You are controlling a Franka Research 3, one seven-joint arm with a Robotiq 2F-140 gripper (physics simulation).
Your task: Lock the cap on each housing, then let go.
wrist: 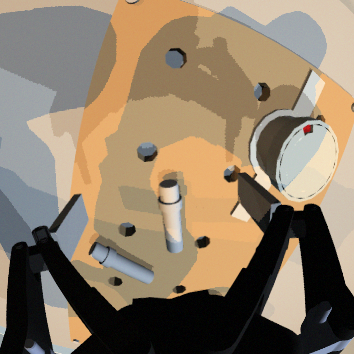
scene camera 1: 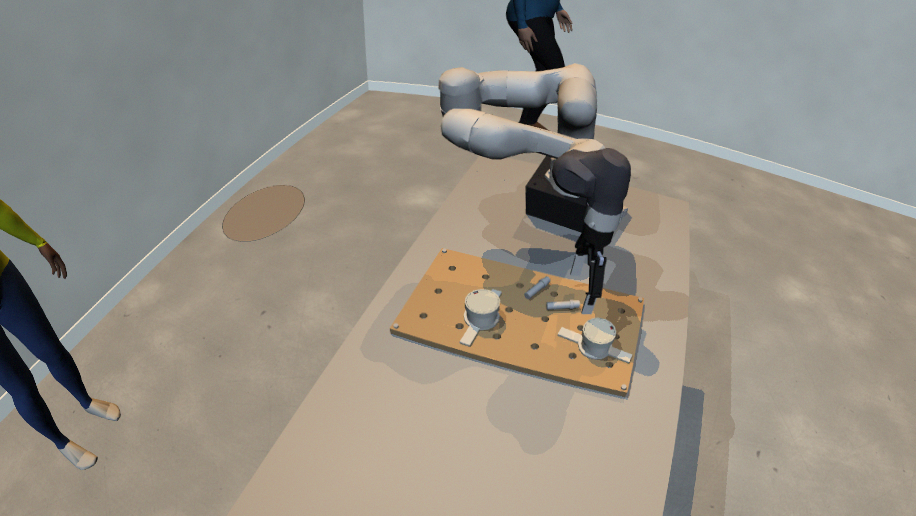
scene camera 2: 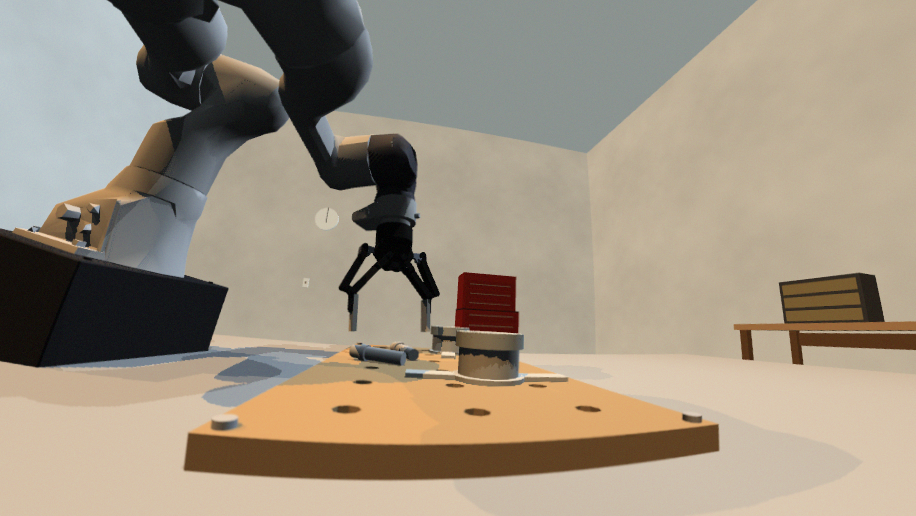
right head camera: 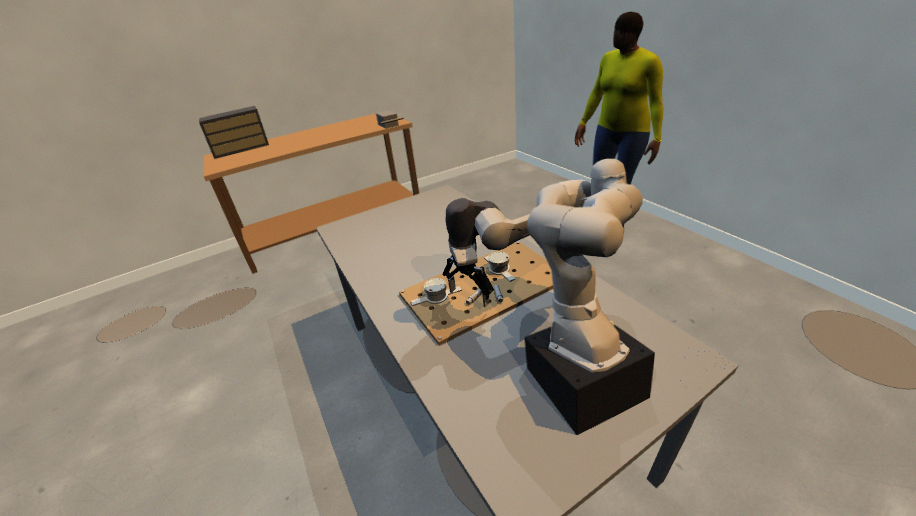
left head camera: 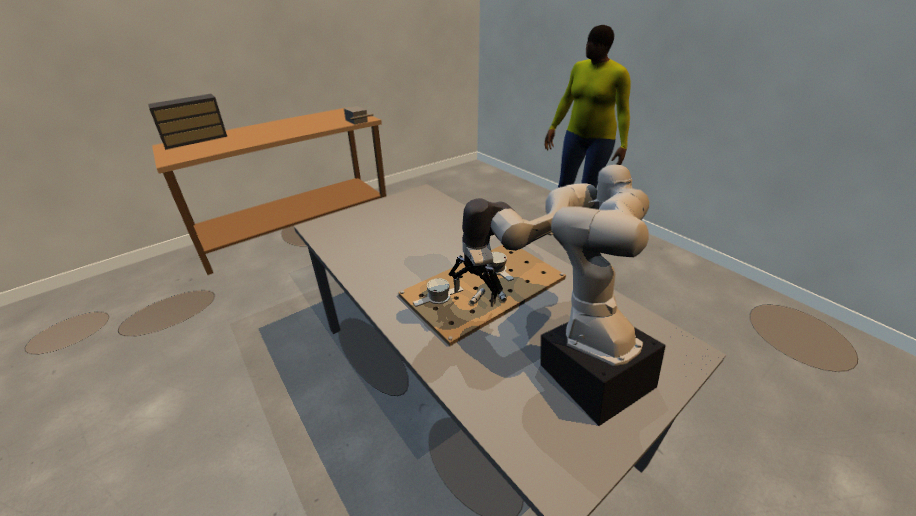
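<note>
One grey housing [left head camera: 438,294] [scene camera 1: 596,346] [wrist: 267,137] has a pale cap [scene camera 1: 599,330] [wrist: 307,162] on it, with a red mark near the cap's rim. The other housing [left head camera: 498,264] [scene camera 1: 482,316] [scene camera 2: 488,364] also has a pale cap [scene camera 1: 482,300] [scene camera 2: 489,340] on it, with a small dark mark in scene camera 1. Whether either cap is locked cannot be told. My gripper [left head camera: 476,293] [scene camera 1: 588,303] [scene camera 2: 389,328] [wrist: 160,197] is open and empty, pointing down above the board, beside the red-marked housing and apart from it.
Two loose grey pins [scene camera 1: 562,305] [scene camera 1: 537,287] lie on the wooden board [scene camera 1: 512,358] [scene camera 2: 448,458], below my fingers and beside them. Pale flat tabs stick out from the housings' bases. The robot's black base block [left head camera: 599,378] [scene camera 1: 554,205] stands behind the board. A person [left head camera: 600,96] stands beyond the table.
</note>
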